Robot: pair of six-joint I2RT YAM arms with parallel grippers.
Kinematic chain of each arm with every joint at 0, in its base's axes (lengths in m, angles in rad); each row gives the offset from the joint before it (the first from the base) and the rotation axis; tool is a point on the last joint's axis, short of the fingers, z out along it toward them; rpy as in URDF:
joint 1: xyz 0 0 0.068 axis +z
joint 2: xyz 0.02 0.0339 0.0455 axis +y
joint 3: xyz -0.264 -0.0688 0 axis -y
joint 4: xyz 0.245 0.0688 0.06 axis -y
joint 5: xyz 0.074 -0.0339 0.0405 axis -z
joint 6: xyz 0.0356 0 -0.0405 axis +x
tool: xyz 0 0 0 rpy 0 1.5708 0
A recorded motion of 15 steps. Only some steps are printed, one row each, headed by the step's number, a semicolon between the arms.
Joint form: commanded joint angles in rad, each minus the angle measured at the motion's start. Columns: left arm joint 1, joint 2, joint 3, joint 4, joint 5, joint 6; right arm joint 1, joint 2, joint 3, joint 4, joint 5, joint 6.
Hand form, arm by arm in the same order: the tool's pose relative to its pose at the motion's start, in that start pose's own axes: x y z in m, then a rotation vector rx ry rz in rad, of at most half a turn. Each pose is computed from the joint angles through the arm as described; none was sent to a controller.
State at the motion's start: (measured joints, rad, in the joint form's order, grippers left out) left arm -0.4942 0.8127 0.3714 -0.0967 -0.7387 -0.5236; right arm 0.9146 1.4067 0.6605 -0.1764 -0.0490 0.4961
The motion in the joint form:
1: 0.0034 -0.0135 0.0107 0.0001 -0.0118 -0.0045; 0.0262 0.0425 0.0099 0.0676 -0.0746 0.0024
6: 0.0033 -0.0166 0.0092 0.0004 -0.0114 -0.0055; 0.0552 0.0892 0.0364 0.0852 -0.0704 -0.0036
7: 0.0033 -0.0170 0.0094 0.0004 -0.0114 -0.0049; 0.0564 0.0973 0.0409 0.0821 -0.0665 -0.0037
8: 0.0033 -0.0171 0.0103 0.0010 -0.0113 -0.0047; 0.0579 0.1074 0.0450 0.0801 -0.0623 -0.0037
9: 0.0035 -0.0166 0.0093 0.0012 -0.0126 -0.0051; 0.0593 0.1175 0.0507 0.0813 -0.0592 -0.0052
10: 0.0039 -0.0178 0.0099 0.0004 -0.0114 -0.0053; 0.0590 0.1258 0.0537 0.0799 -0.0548 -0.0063
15: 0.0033 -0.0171 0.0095 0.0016 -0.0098 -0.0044; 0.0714 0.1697 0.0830 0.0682 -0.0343 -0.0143
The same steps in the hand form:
1: -0.0055 0.0002 -0.0019 -0.0044 -0.0219 -0.0222; -0.0007 0.0111 0.0087 -0.0956 0.0142 -0.0212
6: -0.0055 0.0005 -0.0022 -0.0032 -0.0229 -0.0245; -0.0015 0.0204 0.0171 -0.1055 0.0243 -0.0496
7: -0.0056 0.0005 -0.0023 -0.0030 -0.0232 -0.0243; -0.0016 0.0207 0.0187 -0.0994 0.0286 -0.0502
8: -0.0059 0.0004 -0.0023 -0.0023 -0.0242 -0.0252; -0.0014 0.0209 0.0207 -0.0926 0.0340 -0.0508
9: -0.0056 0.0005 -0.0022 -0.0041 -0.0240 -0.0248; -0.0019 0.0215 0.0226 -0.0891 0.0357 -0.0532
10: -0.0059 0.0006 -0.0023 -0.0031 -0.0242 -0.0258; -0.0019 0.0212 0.0243 -0.0818 0.0392 -0.0537
15: -0.0057 0.0004 -0.0023 -0.0011 -0.0233 -0.0247; -0.0029 0.0251 0.0325 -0.0574 0.0557 -0.0703

